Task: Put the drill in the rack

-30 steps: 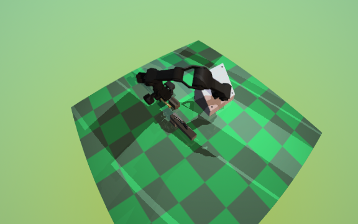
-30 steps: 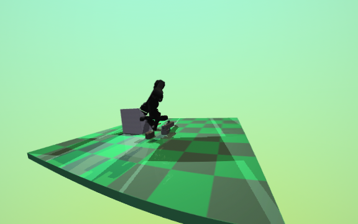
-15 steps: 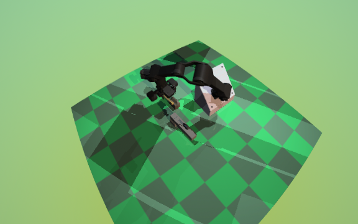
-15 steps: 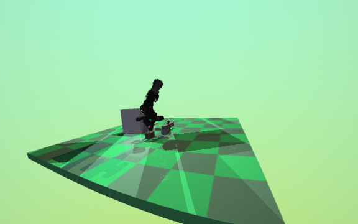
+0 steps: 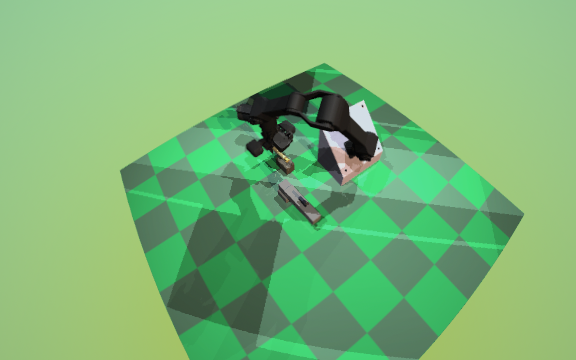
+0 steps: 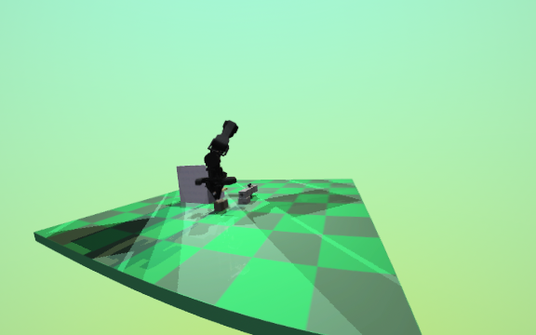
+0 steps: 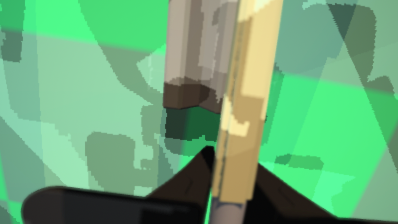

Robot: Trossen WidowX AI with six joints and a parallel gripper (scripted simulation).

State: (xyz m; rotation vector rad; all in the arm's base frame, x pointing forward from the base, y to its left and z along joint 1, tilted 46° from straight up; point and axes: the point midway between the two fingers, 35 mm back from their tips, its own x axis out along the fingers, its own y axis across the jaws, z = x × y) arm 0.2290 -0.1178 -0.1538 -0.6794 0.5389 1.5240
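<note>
The drill lies 40 mm to the left of my gripper tip and 30 mm above it. Round my gripper tip: rack 50 mm to the left, 40 mm below, 20 mm behind; dark key 250 mm to the left, 40 mm ahead, 10 mm below; long grey block 220 mm to the left, 40 mm ahead, 20 mm below.
</note>
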